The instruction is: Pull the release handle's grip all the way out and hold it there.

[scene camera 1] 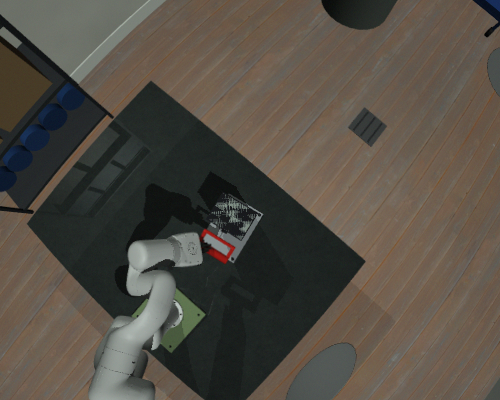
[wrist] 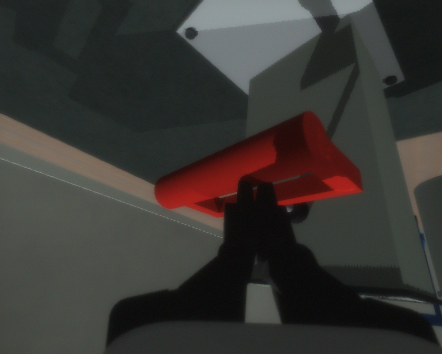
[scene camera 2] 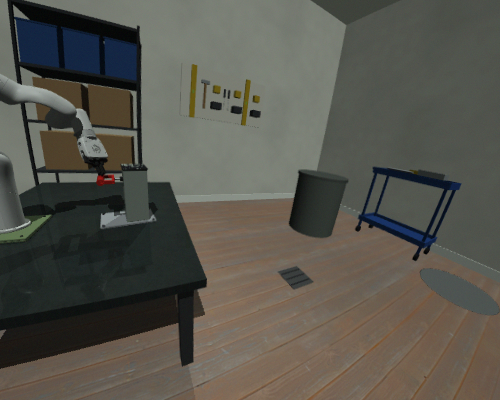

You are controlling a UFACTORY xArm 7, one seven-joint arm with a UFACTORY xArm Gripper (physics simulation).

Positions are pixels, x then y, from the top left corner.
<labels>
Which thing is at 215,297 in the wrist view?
My gripper.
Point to a light grey base plate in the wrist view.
241,46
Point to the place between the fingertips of my gripper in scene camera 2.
102,174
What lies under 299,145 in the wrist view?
A red release handle grip.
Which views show my gripper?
Scene camera 1, the wrist view and scene camera 2: all of them.
</labels>
